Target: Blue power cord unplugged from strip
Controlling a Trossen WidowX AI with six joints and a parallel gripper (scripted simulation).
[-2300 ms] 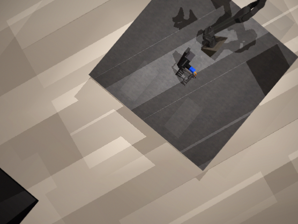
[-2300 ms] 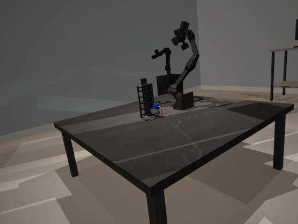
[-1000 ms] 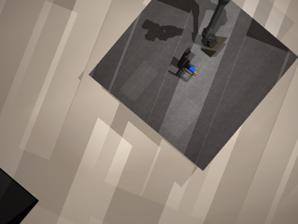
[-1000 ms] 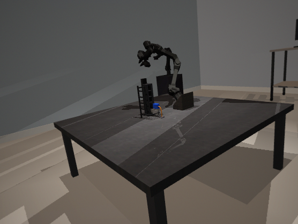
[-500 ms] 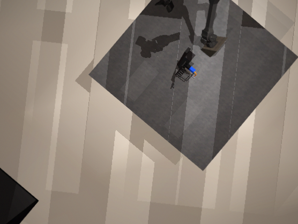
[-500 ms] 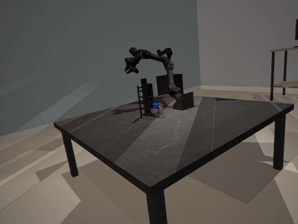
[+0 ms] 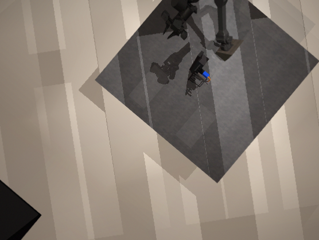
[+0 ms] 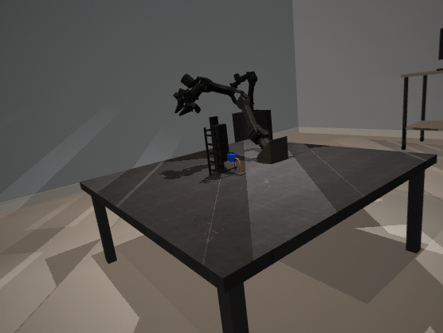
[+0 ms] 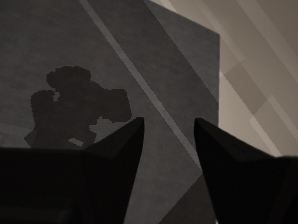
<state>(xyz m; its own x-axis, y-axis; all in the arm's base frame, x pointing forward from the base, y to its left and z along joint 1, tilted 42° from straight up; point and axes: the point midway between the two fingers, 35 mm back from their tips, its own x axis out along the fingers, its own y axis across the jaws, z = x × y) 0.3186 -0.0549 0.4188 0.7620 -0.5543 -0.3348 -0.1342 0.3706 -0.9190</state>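
The blue plug lies 33 cm to the left of my gripper tip, 22 cm below it and 8 cm behind it.
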